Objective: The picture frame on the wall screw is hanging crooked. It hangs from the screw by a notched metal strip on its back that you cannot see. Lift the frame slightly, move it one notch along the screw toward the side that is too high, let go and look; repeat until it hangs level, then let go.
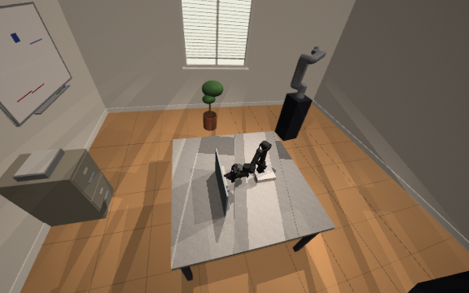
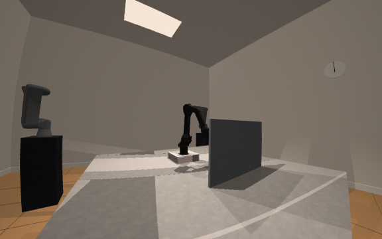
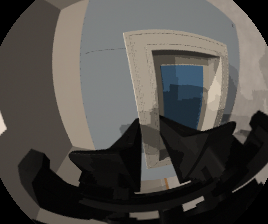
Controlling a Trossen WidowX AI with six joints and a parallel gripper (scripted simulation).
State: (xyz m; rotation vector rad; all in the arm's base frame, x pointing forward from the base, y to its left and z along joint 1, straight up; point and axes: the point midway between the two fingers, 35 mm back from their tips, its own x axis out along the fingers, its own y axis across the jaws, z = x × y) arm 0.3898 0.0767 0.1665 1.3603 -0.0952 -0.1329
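The picture frame is 10 mm to the right of my gripper tip and 50 mm below it. The rest, counted from my gripper tip: grey wall panel (20 mm ahead, 60 mm below).
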